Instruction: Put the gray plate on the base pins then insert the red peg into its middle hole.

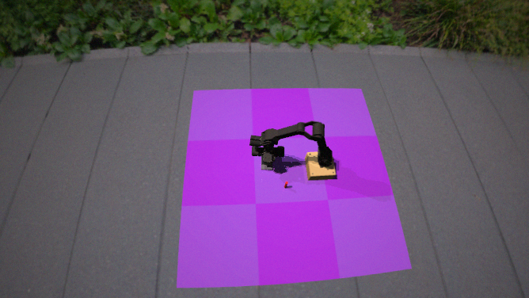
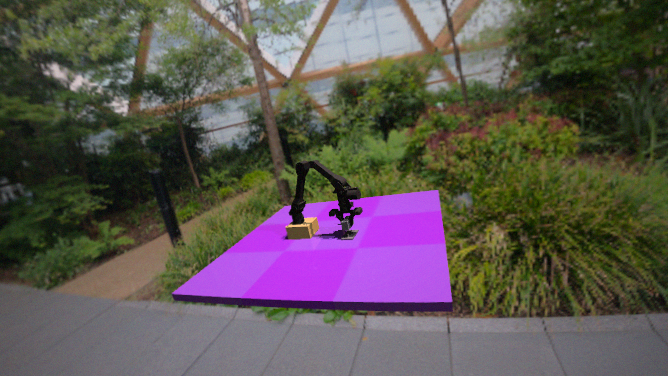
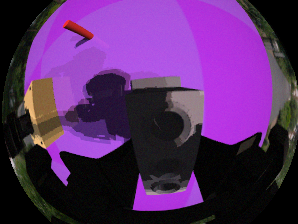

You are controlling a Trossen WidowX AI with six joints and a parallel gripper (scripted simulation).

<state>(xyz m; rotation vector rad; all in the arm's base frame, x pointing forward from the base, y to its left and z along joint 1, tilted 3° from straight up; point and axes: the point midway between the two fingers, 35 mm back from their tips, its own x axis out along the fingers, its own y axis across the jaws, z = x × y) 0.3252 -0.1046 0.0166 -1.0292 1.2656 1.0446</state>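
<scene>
Right now my gripper tip is 3 cm below the gray plate. Also, from my gripper tip: red peg (7 cm behind, 19 cm to the left, 2 cm below).
</scene>
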